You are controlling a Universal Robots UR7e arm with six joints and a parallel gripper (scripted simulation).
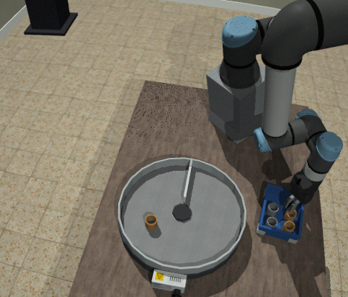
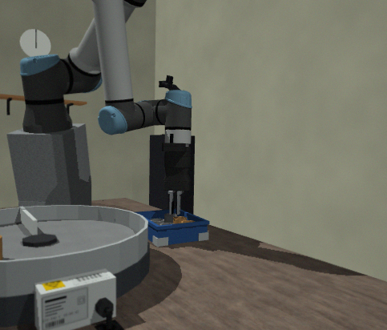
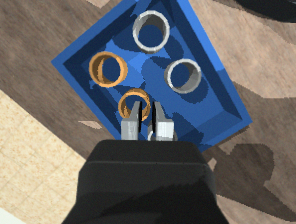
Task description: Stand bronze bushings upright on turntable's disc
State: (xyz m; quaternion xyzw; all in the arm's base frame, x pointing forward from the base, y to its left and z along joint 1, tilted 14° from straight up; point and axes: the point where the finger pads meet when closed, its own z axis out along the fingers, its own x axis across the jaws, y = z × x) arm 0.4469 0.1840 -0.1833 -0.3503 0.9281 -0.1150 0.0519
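My hand is 20 mm to the left of the blue crate and 50 mm above it. Round my hand: grey turntable disc (60 mm ahead, 380 mm to the right, 20 mm below).
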